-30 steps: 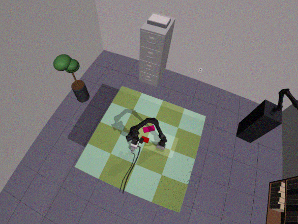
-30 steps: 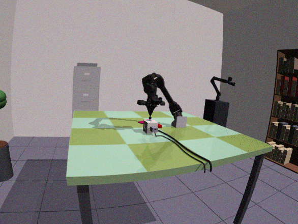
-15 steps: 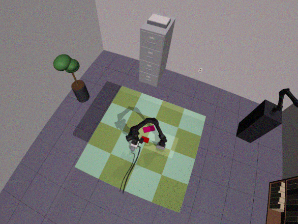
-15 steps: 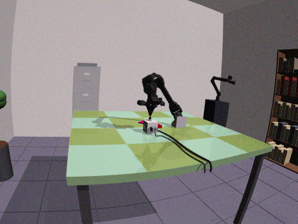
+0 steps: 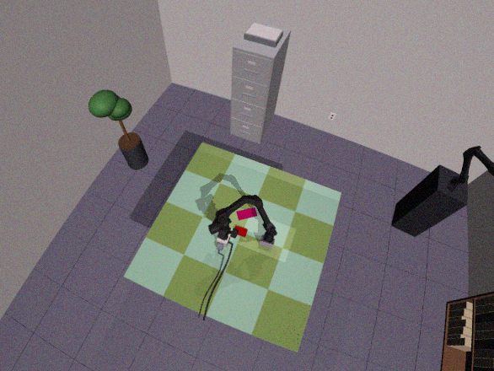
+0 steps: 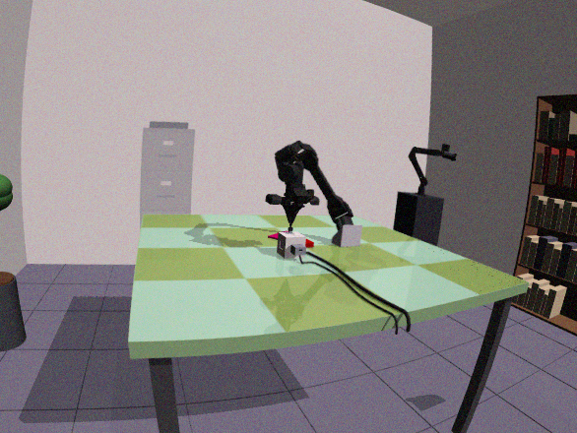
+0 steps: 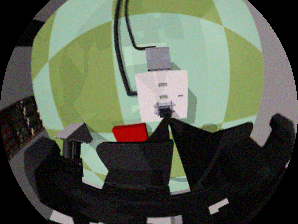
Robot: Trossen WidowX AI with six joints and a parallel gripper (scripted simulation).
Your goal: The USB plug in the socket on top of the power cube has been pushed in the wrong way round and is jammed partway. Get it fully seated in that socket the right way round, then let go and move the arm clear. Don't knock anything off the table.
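My gripper tip is 20 mm above the dark USB plug. Also, from my gripper tip: magenta block (260 mm to the right, 110 mm below, 60 mm behind); red block (100 mm to the right, 100 mm below, 80 mm behind).
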